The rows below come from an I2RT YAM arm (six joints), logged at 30 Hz.
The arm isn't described. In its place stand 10 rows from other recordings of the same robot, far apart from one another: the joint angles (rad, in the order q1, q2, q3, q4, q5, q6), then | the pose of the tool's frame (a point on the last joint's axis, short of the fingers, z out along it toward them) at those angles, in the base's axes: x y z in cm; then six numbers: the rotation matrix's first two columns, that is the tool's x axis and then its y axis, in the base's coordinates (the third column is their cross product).
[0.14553 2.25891 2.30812 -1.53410 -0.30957 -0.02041] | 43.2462, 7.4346, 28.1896, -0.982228, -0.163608, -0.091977, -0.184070, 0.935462, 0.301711
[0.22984 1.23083 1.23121 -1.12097 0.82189 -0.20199] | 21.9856, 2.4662, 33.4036, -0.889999, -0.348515, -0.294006, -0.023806, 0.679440, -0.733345
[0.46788 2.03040 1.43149 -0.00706 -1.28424 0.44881] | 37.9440, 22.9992, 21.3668, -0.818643, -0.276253, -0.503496, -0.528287, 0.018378, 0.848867
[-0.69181 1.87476 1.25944 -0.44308 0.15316 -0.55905] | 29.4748, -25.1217, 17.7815, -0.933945, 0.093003, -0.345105, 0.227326, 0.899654, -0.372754
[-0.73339 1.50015 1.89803 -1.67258 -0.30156 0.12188] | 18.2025, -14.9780, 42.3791, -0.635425, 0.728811, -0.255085, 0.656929, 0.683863, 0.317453
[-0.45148 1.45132 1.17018 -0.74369 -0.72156 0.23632] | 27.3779, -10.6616, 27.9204, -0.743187, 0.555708, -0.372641, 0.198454, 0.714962, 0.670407
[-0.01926 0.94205 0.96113 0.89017 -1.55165 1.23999] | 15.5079, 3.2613, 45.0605, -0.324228, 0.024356, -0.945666, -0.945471, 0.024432, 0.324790
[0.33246 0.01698 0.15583 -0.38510 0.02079 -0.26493] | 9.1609, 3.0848, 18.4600, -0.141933, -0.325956, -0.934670, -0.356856, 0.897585, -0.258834
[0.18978 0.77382 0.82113 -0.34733 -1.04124 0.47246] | 15.2251, 6.0532, 34.2339, -0.670271, 0.105332, -0.734603, -0.673753, 0.328613, 0.661868
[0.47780 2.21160 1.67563 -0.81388 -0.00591 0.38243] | 39.3410, 20.3952, 14.4664, -0.975854, -0.085083, -0.201170, -0.104341, 0.990717, 0.087132
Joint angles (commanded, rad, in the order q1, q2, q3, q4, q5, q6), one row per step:
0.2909, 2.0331, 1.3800, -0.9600, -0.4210, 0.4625
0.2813, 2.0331, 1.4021, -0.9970, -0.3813, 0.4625
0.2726, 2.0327, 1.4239, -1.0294, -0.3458, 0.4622
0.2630, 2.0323, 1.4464, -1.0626, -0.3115, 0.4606
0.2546, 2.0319, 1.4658, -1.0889, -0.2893, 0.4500
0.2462, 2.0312, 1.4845, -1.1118, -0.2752, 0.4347
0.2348, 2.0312, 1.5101, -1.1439, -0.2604, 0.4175
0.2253, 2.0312, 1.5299, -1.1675, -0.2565, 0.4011
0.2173, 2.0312, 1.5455, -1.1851, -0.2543, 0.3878
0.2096, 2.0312, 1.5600, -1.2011, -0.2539, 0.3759
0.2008, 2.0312, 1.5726, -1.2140, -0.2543, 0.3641
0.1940, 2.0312, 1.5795, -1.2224, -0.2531, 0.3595
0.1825, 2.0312, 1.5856, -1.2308, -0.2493, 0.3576
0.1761, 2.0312, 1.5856, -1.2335, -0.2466, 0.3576
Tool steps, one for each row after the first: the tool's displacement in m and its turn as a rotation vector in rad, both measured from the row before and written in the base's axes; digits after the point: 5 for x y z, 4 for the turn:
0.00202, -0.00441, 0.00466, -0.0422, 0.0031, -0.0076
0.00213, -0.00393, 0.00487, -0.0368, 0.0000, -0.0062
0.00210, -0.00427, 0.00515, -0.0355, 0.0004, -0.0056
0.00187, -0.00347, 0.00459, -0.0215, -0.0022, 0.0035
0.00190, -0.00320, 0.00463, -0.0122, -0.0039, 0.0075
0.00235, -0.00428, 0.00611, -0.0133, -0.0013, 0.0065
0.00182, -0.00332, 0.00482, -0.0022, -0.0009, 0.0067
0.00149, -0.00278, 0.00381, -0.0006, -0.0015, 0.0050
0.00136, -0.00265, 0.00357, 0.0011, -0.0013, 0.0038
0.00140, -0.00304, 0.00311, 0.0021, -0.0023, 0.0025
0.00077, -0.00247, 0.00171, -0.0008, 0.0002, -0.0022
0.00099, -0.00431, 0.00150, -0.0039, 0.0011, -0.0093
0.00021, -0.00248, 0.00001, -0.0031, 0.0022, -0.0061

